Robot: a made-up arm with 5 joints.
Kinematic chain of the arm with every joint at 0, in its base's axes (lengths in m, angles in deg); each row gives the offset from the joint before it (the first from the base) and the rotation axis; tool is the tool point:
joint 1: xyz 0 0 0.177 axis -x
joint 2: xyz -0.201 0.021 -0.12 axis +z
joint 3: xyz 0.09 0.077 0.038 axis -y
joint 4: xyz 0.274 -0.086 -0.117 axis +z
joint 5: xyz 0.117 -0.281 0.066 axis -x
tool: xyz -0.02 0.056 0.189
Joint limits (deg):
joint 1: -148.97..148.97
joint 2: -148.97..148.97
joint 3: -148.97..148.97
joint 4: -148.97..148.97
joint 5: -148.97..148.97
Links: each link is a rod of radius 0.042 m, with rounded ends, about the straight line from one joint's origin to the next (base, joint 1, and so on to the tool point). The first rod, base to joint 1, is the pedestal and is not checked.
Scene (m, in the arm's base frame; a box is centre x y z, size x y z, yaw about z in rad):
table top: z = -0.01
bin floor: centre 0.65 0.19 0 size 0.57 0.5 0.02 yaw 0.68
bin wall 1: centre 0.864 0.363 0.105 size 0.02 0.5 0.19 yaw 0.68
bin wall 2: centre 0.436 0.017 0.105 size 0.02 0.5 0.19 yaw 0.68
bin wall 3: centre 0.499 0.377 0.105 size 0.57 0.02 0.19 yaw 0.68
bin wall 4: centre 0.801 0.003 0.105 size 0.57 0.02 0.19 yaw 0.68
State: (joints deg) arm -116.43 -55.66 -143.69 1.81 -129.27
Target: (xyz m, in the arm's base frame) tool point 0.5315 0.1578 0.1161
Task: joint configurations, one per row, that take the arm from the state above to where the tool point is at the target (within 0.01 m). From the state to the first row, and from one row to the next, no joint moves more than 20 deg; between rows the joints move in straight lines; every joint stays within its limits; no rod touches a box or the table.
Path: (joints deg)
1: -117.97 -54.16 -139.19 21.47 -129.21
2: -119.51 -52.66 -134.68 41.13 -129.14
3: -121.05 -51.16 -130.18 60.79 -129.08
4: -122.59 -49.66 -125.67 80.45 -129.02
5: -124.13 -48.16 -121.17 100.10 -128.95
6: -121.51 -33.97 -103.93 87.82 -119.98
7: -118.90 -19.77 -86.70 75.53 -111.01
8: -116.28 -5.57 -69.46 63.25 -102.03
9: -113.67 8.62 -52.22 50.97 -93.06
10: -111.05 22.82 -34.99 38.68 -84.09
11: -108.44 37.02 -17.75 26.40 -75.11
12: -106.17 21.55 -10.19 23.95 -77.43

